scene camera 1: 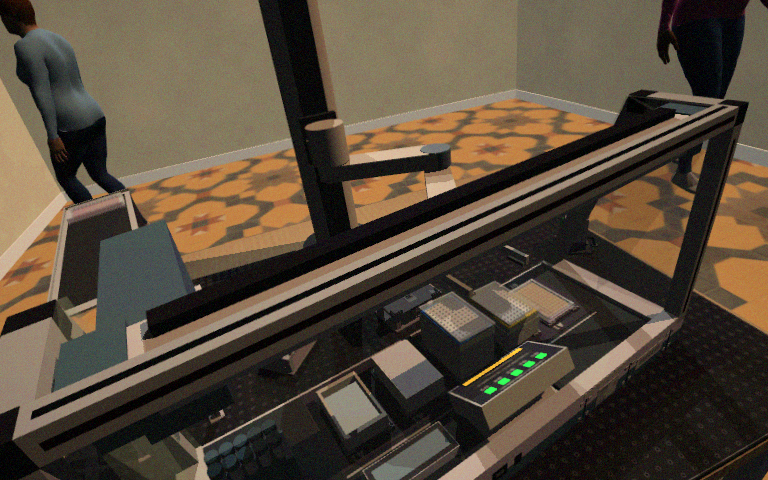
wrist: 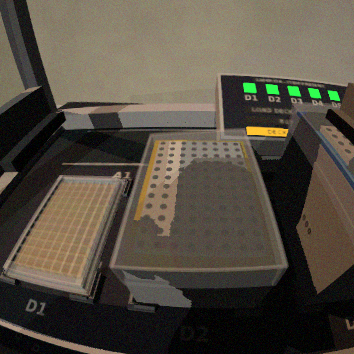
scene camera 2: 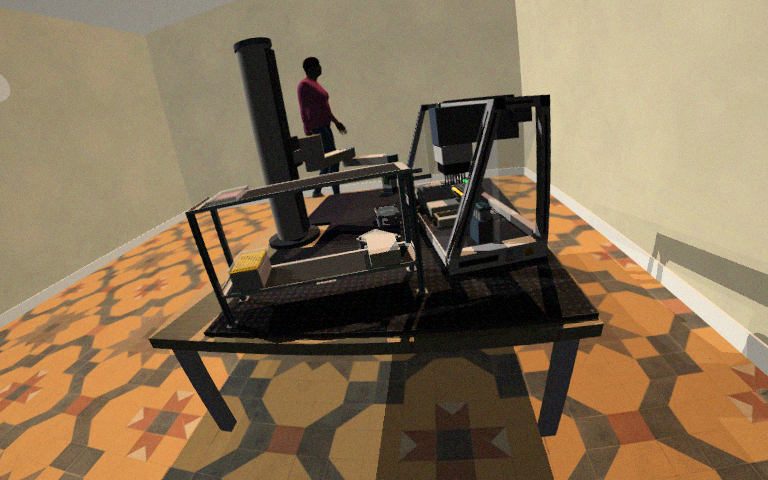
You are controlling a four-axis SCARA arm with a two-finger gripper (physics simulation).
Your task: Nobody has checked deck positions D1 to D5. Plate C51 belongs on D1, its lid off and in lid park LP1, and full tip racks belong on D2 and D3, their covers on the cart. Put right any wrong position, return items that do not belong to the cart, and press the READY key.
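Places are measured from the arm's base along level axes (x down, y back, z left), in millimetres.
Where they show: gripper, fingertip midpoint: (scene camera 1: 500,276) (wrist: 196,91) (scene camera 2: 426,172); arm's base, origin of the base link: (scene camera 2: 295,238).
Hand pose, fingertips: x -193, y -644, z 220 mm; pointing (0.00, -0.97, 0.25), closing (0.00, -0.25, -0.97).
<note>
Things, the pixels of their centre, and the offset from my fingertips. "*": a spot on its surface instead.
- clear cover, body centre: (wrist: 197,190) dx +72, dy -7, dz -1 mm
- cart, surface spot: (scene camera 2: 207,260) * dx -36, dy +578, dz -915 mm
- yellow-topped rack, body centre: (scene camera 2: 248,262) dx +23, dy +518, dz -819 mm
- pale box, body centre: (scene camera 2: 383,249) dx +60, dy +140, dz -724 mm
- flat clear item, body centre: (scene camera 2: 228,194) (scene camera 1: 95,206) dx -182, dy +518, dz -819 mm
- open trough, body centre: (scene camera 1: 351,408) (scene camera 2: 451,217) dx +113, dy -84, dz -366 mm
- enclosure's beam, surface spot: (scene camera 1: 396,249) * dx -321, dy -287, dz -301 mm
A shallow plate (wrist: 65,230) (scene camera 1: 546,300) with a beige well grid sits on D1; its code is unreadable, and whether a clear lid covers it I cannot tell. A yellow-edged rack (wrist: 162,175) (scene camera 1: 504,302) stands on D2 under a clear cover (wrist: 200,275). A taller blue-edged rack (wrist: 332,200) (scene camera 1: 455,328) stands beside it, partly cut off in the wrist view. My gripper (wrist: 196,91) is open and empty, its fingers at both sides of the wrist view, above the racks. The display panel (wrist: 232,110) (scene camera 1: 509,390) shows green lamps. I cannot make out LP1 or the READY key.
The cart (scene camera 2: 207,260) holds a yellow-topped rack (scene camera 2: 249,271), a pale box (scene camera 2: 384,257) and a flat clear item (scene camera 2: 227,195) on top. A grey-topped box (scene camera 1: 407,370) and an open trough (scene camera 1: 352,404) stand in the deck. The enclosure's beam (scene camera 1: 396,249) crosses above.
</note>
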